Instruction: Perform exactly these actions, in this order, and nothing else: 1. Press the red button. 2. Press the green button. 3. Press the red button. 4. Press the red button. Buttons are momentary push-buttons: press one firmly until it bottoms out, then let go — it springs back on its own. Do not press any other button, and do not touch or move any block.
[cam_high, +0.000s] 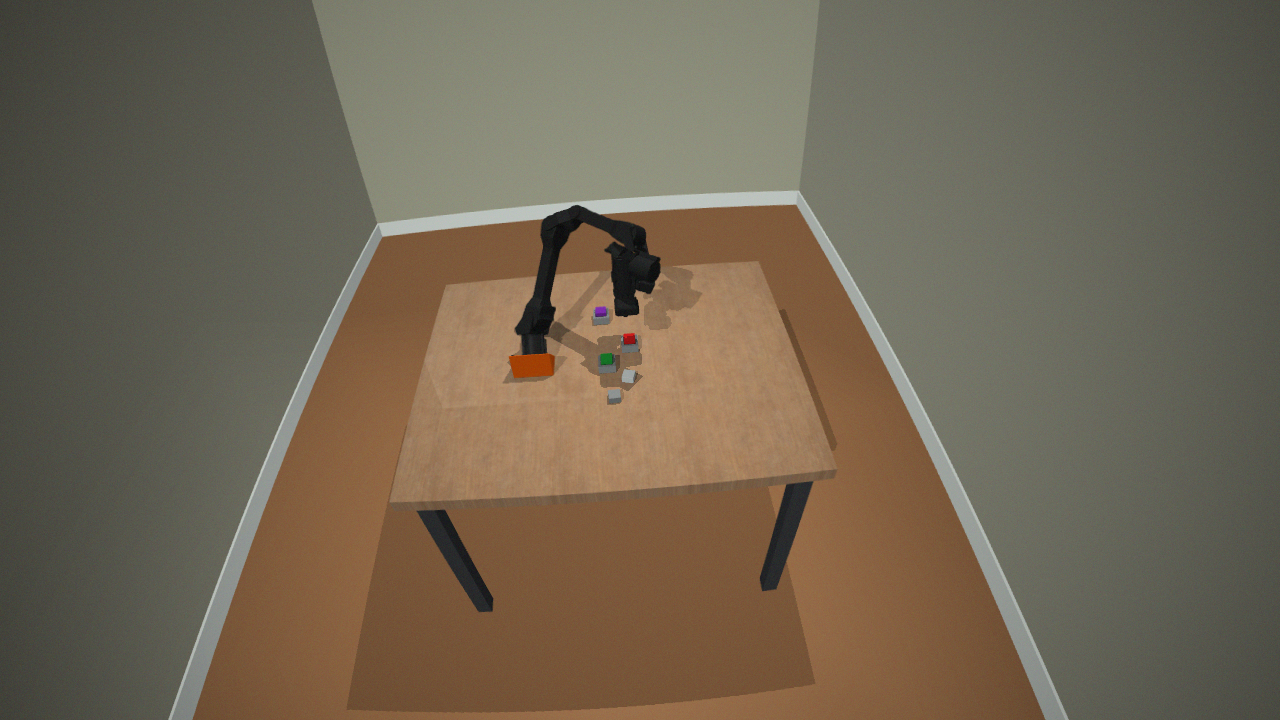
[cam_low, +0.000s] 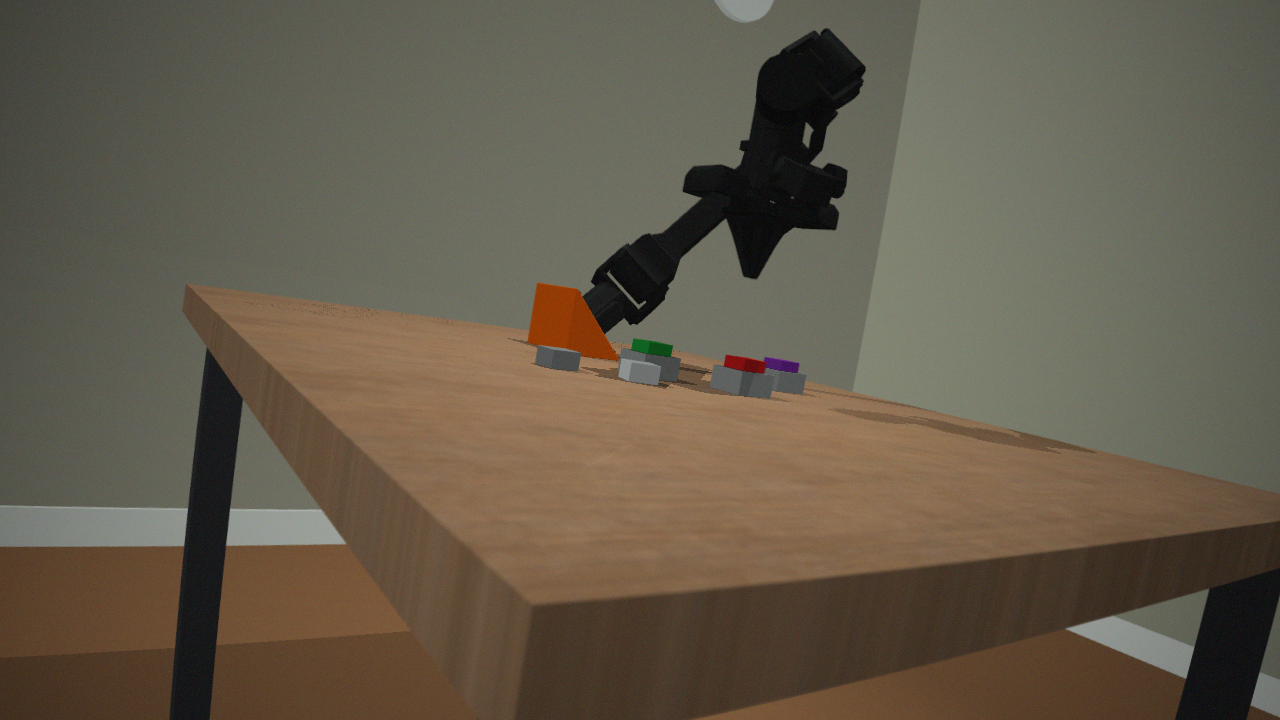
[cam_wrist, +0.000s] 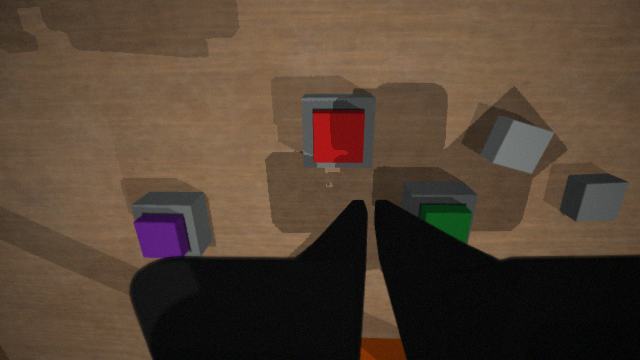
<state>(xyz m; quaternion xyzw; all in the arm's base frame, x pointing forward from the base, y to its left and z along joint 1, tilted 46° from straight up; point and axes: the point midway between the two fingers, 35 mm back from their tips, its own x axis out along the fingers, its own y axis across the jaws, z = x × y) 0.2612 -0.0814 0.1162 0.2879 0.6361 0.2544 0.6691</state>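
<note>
Now: gripper tip 1 cm short of the red button, 1 cm to the right of it and 9 cm above it. Round my gripper tip: light grey block 1 cm behind, 12 cm to the right, 12 cm below; purple button 7 cm behind, 15 cm to the left, 9 cm below; green button 7 cm behind, 6 cm to the right, 9 cm below.
</note>
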